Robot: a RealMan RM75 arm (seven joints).
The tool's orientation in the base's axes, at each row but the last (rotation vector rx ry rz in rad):
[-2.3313, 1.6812, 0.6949]
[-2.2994, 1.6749, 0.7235]
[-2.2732, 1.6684, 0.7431]
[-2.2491, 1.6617, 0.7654]
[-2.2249, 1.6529, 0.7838]
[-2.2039, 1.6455, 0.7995]
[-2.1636, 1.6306, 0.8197]
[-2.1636, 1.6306, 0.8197]
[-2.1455, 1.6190, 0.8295]
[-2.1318, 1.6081, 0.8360]
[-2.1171, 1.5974, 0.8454]
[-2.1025, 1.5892, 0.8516]
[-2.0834, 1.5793, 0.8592]
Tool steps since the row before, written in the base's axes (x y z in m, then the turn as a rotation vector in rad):
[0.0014, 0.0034, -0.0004, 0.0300, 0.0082, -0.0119]
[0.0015, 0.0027, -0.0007, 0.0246, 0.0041, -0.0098]
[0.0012, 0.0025, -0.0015, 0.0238, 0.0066, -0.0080]
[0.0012, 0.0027, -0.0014, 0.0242, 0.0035, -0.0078]
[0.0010, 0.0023, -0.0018, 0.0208, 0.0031, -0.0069]
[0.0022, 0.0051, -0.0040, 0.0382, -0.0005, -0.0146]
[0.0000, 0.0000, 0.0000, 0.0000, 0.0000, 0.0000]
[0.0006, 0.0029, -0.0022, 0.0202, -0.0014, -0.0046]
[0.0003, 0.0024, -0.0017, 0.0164, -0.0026, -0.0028]
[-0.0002, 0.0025, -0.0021, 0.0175, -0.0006, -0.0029]
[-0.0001, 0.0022, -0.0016, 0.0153, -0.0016, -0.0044]
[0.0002, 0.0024, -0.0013, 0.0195, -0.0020, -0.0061]
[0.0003, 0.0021, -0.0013, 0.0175, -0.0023, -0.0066]
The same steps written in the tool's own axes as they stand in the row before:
[-0.0023, -0.0025, 0.0014, 0.0062, -0.0322, 0.0059]
[-0.0015, -0.0024, 0.0014, 0.0073, -0.0255, 0.0037]
[-0.0010, -0.0021, 0.0021, 0.0041, -0.0254, 0.0035]
[-0.0012, -0.0022, 0.0022, 0.0066, -0.0247, 0.0018]
[-0.0006, -0.0019, 0.0024, 0.0057, -0.0213, 0.0017]
[-0.0013, -0.0041, 0.0053, 0.0165, -0.0374, 0.0015]
[0.0000, 0.0000, 0.0000, 0.0000, 0.0000, 0.0000]
[-0.0008, -0.0017, 0.0032, 0.0077, -0.0191, -0.0023]
[-0.0007, -0.0012, 0.0026, 0.0068, -0.0150, -0.0035]
[-0.0006, -0.0007, 0.0031, 0.0055, -0.0167, -0.0025]
[-0.0006, -0.0007, 0.0026, 0.0068, -0.0144, -0.0014]
[-0.0009, -0.0010, 0.0024, 0.0090, -0.0184, -0.0014]
[-0.0006, -0.0010, 0.0022, 0.0092, -0.0164, -0.0007]

